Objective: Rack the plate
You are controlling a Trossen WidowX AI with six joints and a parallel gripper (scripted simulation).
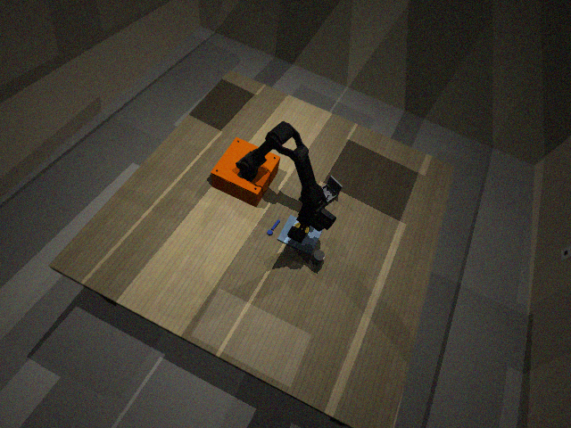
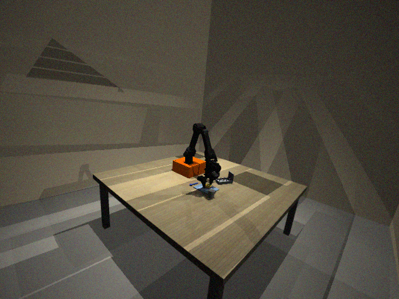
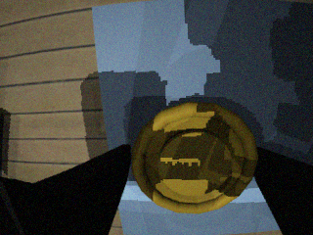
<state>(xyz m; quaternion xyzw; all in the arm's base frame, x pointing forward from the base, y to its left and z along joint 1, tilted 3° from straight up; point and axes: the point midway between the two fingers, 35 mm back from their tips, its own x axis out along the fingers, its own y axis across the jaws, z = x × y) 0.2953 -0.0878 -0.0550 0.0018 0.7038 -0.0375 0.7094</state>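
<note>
Now: gripper tip 2 cm to the left of the light blue mat and 1 cm above it. The rest, counted from my gripper tip: white cup (11 cm ahead, 9 cm to the right, 2 cm above); then grey dish rack (20 cm to the left, 2 cm ahead, 2 cm above); then yellow plate (1 cm above).
</note>
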